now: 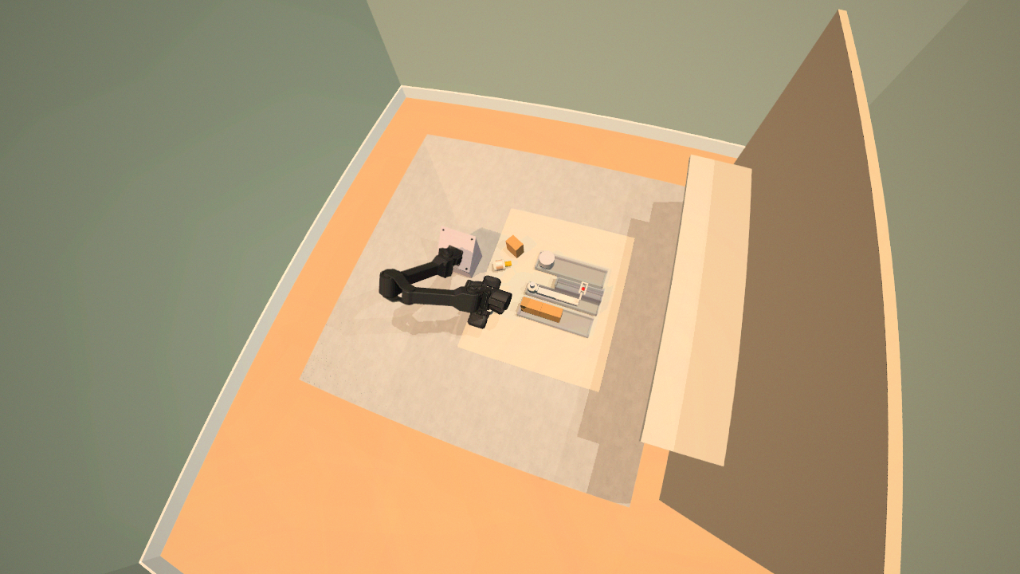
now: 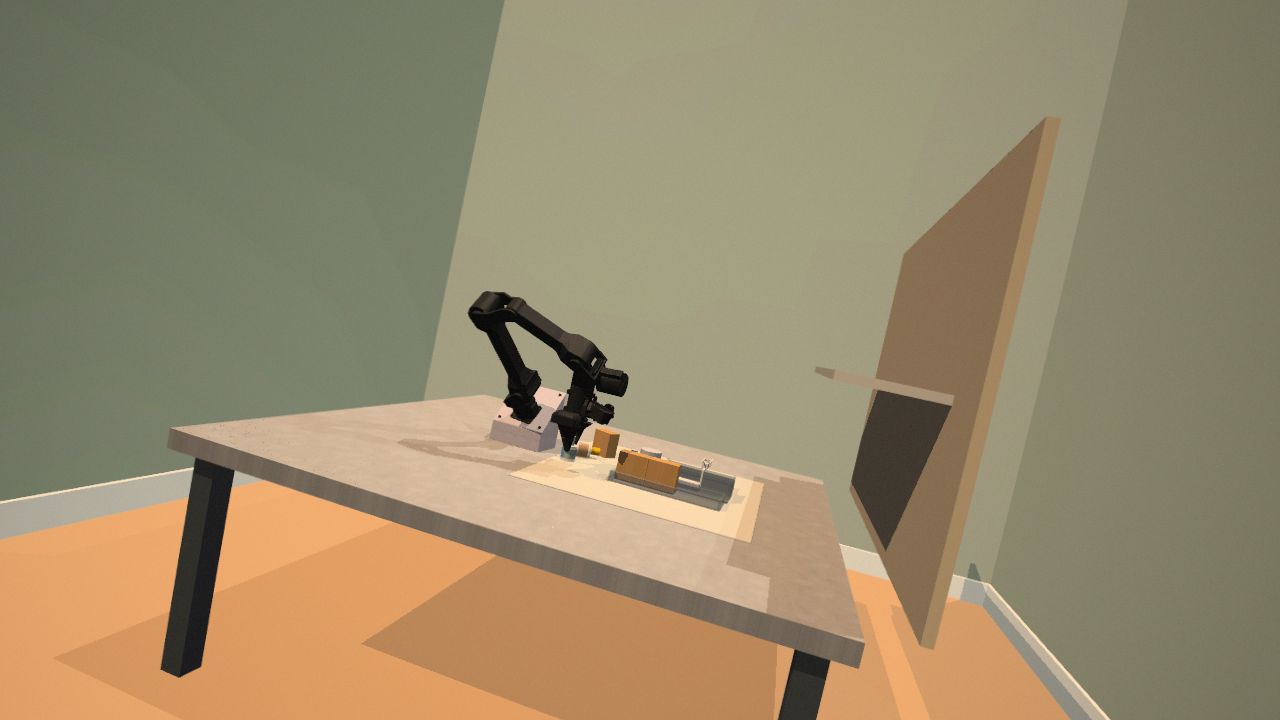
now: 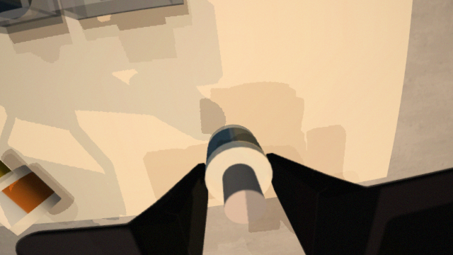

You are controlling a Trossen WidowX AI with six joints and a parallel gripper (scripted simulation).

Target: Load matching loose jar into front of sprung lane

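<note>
The grey lid lies 110 mm ahead of my gripper tip, 280 mm to the left of it and 20 mm below it. Round my gripper tip: grey lane rack: 250 mm ahead, 200 mm to the left, 30 mm below.
</note>
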